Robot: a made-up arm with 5 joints.
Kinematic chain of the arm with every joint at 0, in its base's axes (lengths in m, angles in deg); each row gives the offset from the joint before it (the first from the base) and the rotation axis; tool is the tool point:
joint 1: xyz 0 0 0.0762 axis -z
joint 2: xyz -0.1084 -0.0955 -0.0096 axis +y
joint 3: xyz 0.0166 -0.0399 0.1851 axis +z
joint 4: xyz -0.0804 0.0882 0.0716 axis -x
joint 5: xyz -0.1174 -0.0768 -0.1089 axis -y
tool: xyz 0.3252 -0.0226 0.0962
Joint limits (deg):
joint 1: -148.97..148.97
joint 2: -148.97..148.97
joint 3: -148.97..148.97
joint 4: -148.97..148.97
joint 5: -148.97..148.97
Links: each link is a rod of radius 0.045 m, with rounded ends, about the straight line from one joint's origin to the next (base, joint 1, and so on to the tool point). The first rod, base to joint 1, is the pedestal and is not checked.
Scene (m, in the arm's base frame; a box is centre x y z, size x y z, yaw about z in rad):
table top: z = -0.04
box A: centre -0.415 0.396 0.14 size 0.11 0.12 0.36 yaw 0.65
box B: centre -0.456 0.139 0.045 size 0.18 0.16 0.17 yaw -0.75
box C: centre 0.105 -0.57 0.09 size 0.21 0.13 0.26 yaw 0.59
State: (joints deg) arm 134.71 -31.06 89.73 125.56 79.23
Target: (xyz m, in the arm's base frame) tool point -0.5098 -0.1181 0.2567
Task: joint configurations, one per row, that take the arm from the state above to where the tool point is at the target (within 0.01 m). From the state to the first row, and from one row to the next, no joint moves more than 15 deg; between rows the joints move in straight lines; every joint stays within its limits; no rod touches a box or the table.
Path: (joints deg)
1: 129.31 -30.98 103.58 113.17 83.27
2: 123.92 -30.91 117.43 100.78 87.32
3: 118.52 -30.83 131.28 88.38 91.36
4: 113.13 -30.76 145.14 75.99 95.41
5: 101.63 -22.26 146.09 89.14 89.56
6: 90.13 -13.76 147.05 102.29 83.72
7: 78.63 -5.26 148.01 115.44 77.87
8: 67.13 3.24 148.97 128.59 72.02

